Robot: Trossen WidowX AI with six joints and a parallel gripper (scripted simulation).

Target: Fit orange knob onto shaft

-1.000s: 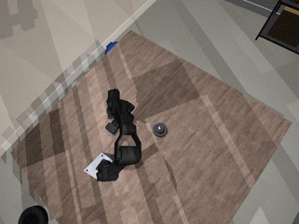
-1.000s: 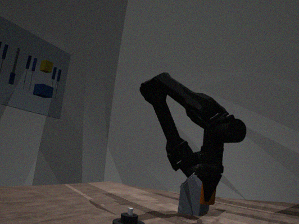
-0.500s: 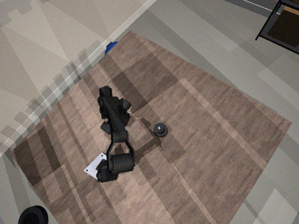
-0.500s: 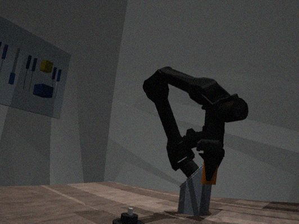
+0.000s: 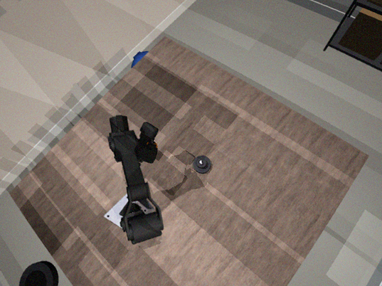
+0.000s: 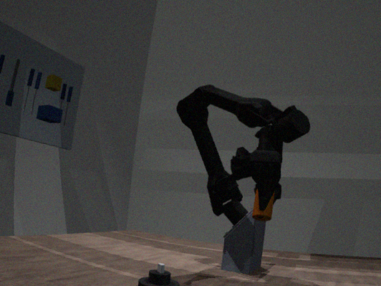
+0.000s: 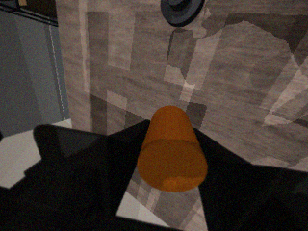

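My gripper tip is 30 mm below the orange knob and 10 mm past it. Round my gripper tip: round black pedestal (180 mm to the right, 150 mm below, 90 mm ahead).
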